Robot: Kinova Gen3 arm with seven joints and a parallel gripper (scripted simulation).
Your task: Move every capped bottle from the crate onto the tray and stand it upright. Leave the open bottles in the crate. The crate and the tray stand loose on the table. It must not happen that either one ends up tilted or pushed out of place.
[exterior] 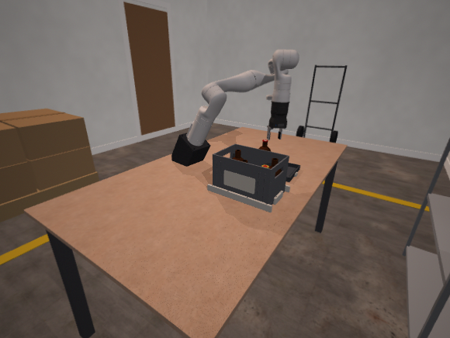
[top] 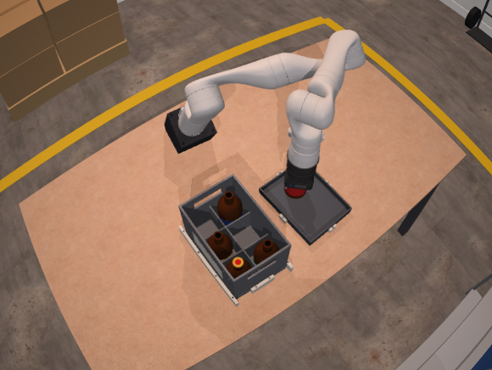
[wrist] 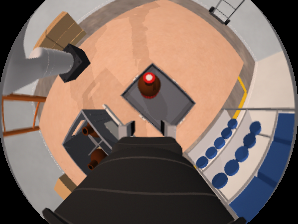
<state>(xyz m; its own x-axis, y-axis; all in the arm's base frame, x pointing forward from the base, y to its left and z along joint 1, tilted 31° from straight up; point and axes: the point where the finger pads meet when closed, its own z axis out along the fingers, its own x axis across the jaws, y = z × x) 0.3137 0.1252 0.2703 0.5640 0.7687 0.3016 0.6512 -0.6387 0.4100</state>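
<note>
Now: the dark grey crate 200 mm to the right of my hand and 130 mm below it. Round my hand: dark tray 200 mm below, 80 mm to the left, 30 mm behind; bottle 130 mm below, 80 mm behind, 70 mm to the left.
</note>
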